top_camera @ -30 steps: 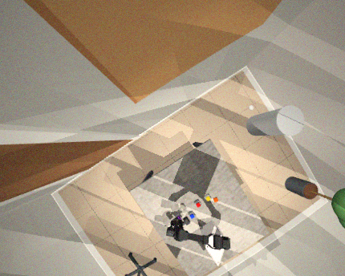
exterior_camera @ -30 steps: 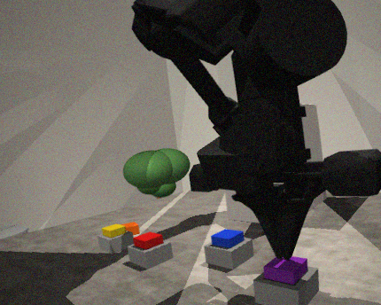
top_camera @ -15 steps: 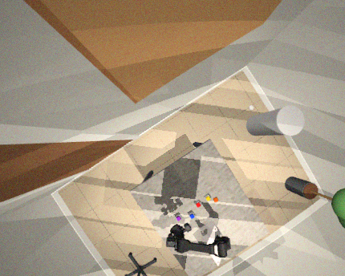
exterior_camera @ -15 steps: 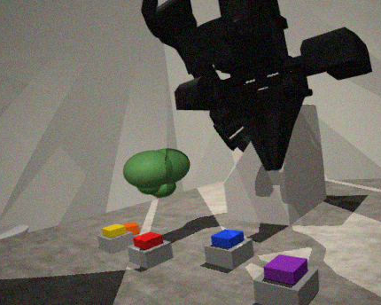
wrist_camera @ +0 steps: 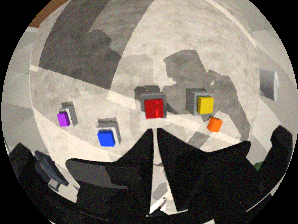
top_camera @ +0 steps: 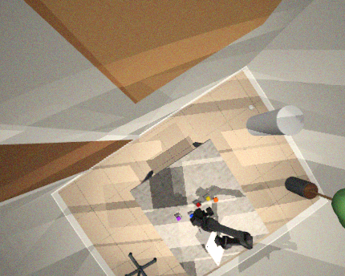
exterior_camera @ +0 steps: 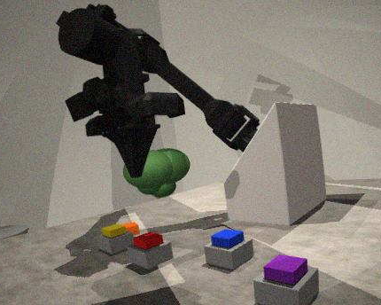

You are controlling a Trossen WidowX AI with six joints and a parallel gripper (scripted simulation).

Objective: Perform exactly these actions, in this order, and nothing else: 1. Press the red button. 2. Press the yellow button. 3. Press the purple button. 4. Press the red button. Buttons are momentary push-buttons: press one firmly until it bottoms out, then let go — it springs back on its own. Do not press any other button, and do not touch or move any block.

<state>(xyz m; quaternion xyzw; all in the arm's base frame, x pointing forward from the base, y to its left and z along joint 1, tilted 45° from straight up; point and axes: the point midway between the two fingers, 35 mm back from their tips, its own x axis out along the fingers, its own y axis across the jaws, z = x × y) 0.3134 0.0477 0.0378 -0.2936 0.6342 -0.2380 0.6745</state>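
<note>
Right now my gripper tip is 1 cm past the red button, 1 cm to the left of it and 10 cm above it. The rest, counted from my gripper tip: purple button 3 cm behind, 21 cm to the left, 10 cm below; yellow button 11 cm to the right, 10 cm below; blue button 7 cm behind, 9 cm to the left, 10 cm below.
</note>
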